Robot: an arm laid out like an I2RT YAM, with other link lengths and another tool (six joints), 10 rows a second.
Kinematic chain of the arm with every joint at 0, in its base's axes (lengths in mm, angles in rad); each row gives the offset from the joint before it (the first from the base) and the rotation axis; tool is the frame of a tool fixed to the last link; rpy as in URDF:
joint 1: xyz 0 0 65.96 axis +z
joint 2: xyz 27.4 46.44 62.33 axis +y
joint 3: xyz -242.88 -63.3 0 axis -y
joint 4: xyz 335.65 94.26 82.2 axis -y
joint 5: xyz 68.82 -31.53 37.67 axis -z
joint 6: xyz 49.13 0 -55.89 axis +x
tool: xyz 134 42 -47 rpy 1.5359 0.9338 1.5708
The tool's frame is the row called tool.
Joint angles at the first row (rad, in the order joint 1, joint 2, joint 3, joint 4, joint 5, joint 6):
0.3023 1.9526 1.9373 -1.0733 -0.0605 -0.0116
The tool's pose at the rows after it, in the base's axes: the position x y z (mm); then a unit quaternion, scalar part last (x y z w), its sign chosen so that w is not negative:
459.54 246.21 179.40 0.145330 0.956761 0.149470 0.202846
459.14 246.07 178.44 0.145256 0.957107 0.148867 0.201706
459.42 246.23 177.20 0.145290 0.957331 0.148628 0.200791
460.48 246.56 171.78 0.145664 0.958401 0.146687 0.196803
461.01 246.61 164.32 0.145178 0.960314 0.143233 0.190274
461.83 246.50 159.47 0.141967 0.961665 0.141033 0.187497
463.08 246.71 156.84 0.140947 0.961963 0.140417 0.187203
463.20 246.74 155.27 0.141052 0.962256 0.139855 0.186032
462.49 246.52 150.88 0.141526 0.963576 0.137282 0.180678
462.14 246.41 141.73 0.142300 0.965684 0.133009 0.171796
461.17 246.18 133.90 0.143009 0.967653 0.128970 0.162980
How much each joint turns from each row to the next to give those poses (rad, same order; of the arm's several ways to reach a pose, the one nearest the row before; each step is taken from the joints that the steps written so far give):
0.0000 0.0000 -0.0004 0.0000 0.0004 -0.0004
0.0000 0.0004 -0.0019 -0.0004 0.0000 -0.0004
0.0000 0.0026 0.0000 0.0008 -0.0004 0.0000
0.0000 0.0115 0.0001 0.0023 0.0000 0.0000
0.0000 0.0152 -0.0001 0.0000 0.0000 -0.0023
0.0000 0.0099 0.0000 0.0027 0.0000 -0.0072
0.0000 0.0058 0.0000 0.0045 0.0004 -0.0023
0.0000 0.0026 -0.0007 0.0008 0.0000 0.0000
0.0000 0.0084 -0.0004 -0.0034 0.0000 0.0000
0.0000 0.0172 -0.0020 -0.0012 0.0000 0.0000
0.0000 0.0152 -0.0007 -0.0038 -0.0004 0.0000

